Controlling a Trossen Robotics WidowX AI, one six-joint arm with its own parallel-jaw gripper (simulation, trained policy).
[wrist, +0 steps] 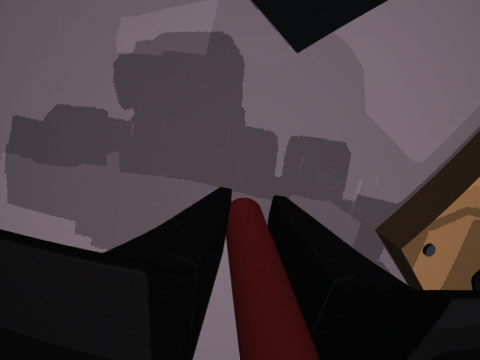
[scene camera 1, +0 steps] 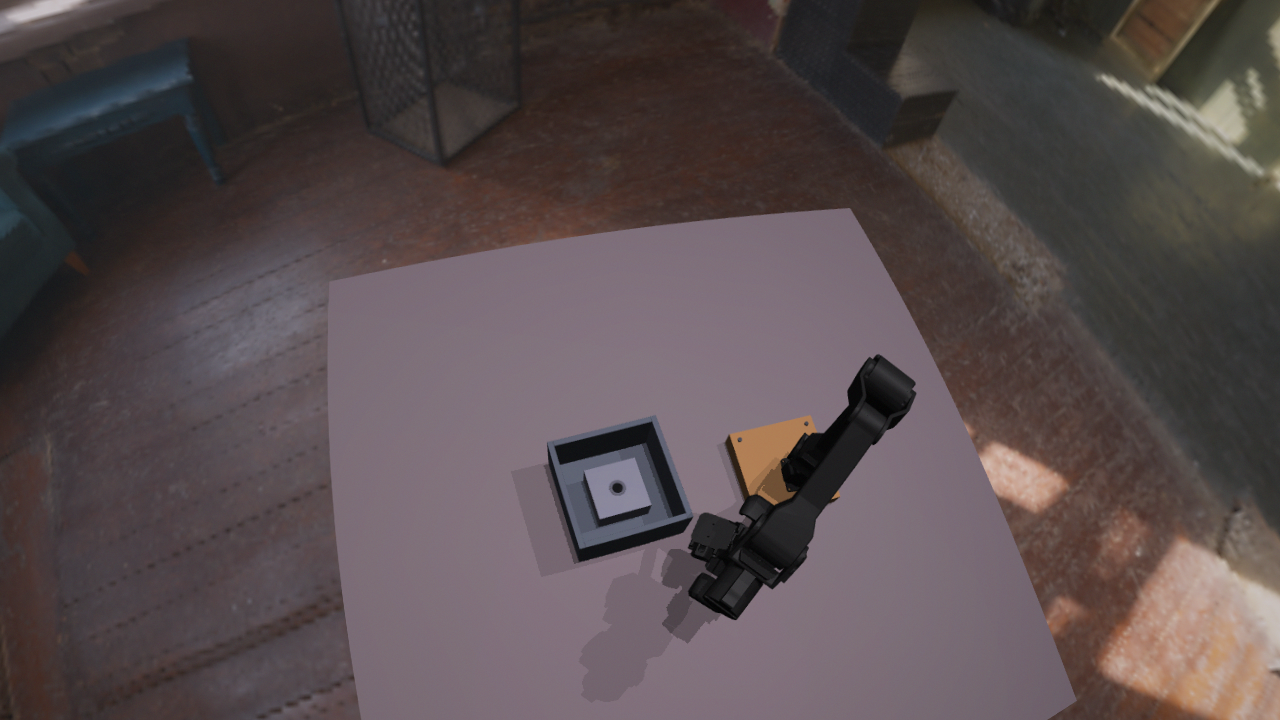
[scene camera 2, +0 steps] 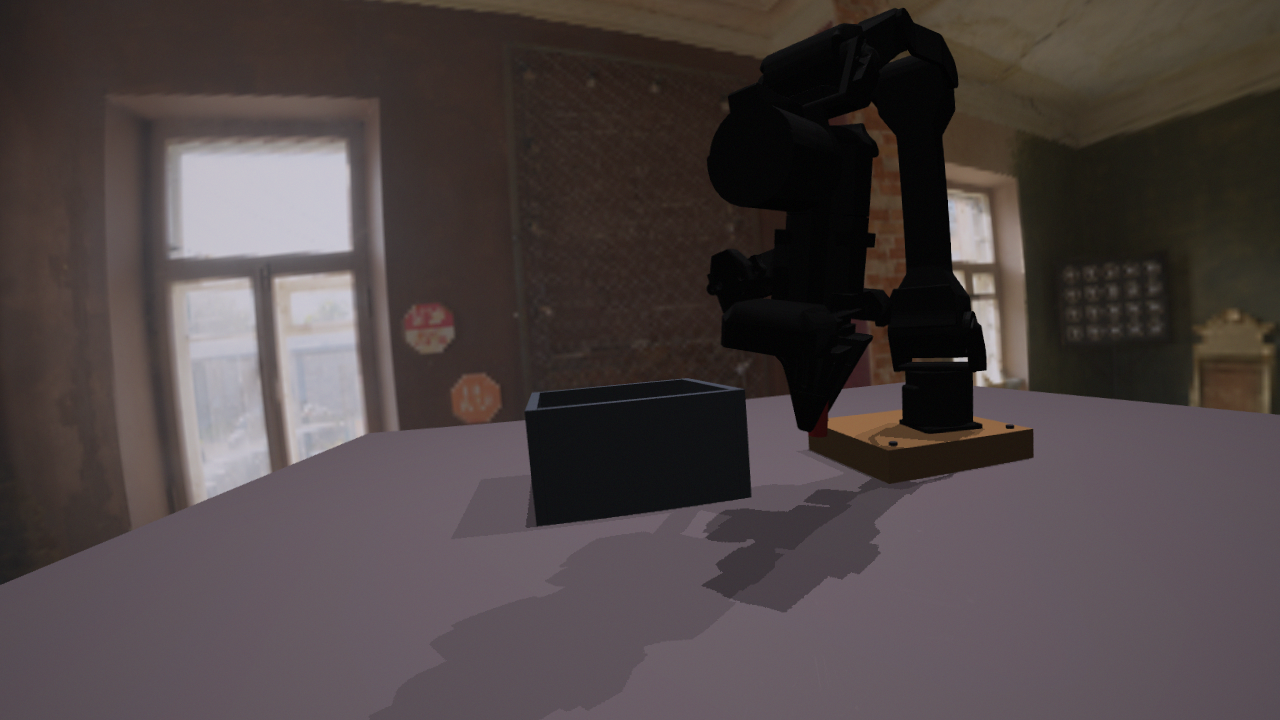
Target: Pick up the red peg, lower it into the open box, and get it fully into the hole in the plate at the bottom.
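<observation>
My gripper is visible to me, and the wrist view and scene camera 1 show it too. I can also see a grey plate and a dark box.
</observation>
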